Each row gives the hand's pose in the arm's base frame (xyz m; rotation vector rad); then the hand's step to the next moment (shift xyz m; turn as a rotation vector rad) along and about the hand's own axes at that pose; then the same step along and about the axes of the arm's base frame.
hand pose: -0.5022 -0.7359 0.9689 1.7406 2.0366 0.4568
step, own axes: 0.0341 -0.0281 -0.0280 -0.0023 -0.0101 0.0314
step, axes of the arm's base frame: -0.0426 0.0297 0.0064 0.0079 -0.0046 -0.0318
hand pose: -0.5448 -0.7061 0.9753 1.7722 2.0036 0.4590
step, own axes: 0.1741 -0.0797 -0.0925 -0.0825 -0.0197 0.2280
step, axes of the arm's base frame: -0.1323 0.1651 0.0220 0.1090 -0.0917 -0.1972
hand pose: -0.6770 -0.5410 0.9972 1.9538 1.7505 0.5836
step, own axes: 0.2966 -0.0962 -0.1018 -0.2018 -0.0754 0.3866
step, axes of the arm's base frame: -0.1058 0.3090 0.0300 0.1446 -0.2131 -0.3599
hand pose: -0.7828 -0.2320 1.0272 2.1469 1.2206 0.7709
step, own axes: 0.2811 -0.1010 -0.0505 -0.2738 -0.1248 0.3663
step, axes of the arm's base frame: 0.0262 0.3009 0.0230 0.0717 -0.2513 -0.3955
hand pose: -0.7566 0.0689 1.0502 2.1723 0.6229 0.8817
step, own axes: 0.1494 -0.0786 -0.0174 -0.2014 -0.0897 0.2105
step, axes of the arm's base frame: 0.0717 0.1535 0.0102 0.0095 -0.1612 -0.2585
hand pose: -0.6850 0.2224 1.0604 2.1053 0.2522 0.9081
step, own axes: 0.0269 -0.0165 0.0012 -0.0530 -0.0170 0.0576
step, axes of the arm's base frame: 0.0223 0.0224 0.0011 0.0032 -0.0481 -0.0640
